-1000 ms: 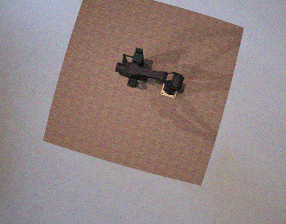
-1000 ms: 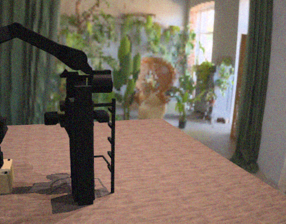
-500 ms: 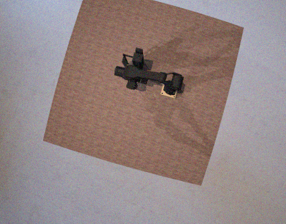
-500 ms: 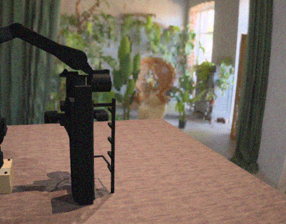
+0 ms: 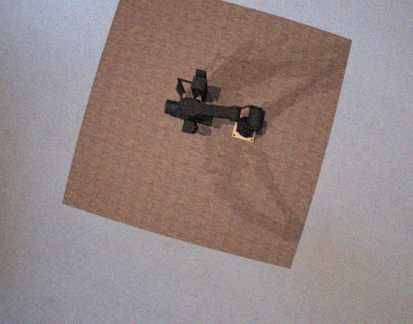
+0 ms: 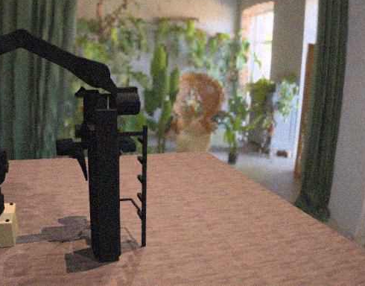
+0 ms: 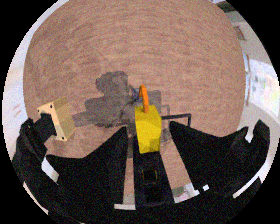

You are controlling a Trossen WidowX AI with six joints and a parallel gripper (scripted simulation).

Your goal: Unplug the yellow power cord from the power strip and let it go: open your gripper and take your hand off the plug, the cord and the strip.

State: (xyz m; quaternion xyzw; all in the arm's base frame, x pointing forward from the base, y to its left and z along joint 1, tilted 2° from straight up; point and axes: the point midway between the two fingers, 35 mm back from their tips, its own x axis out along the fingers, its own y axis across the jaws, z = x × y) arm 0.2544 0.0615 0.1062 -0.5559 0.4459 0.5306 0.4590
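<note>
The yellow plug is 3 cm to the right of my gripper tip and 1 cm ahead of it.
</note>
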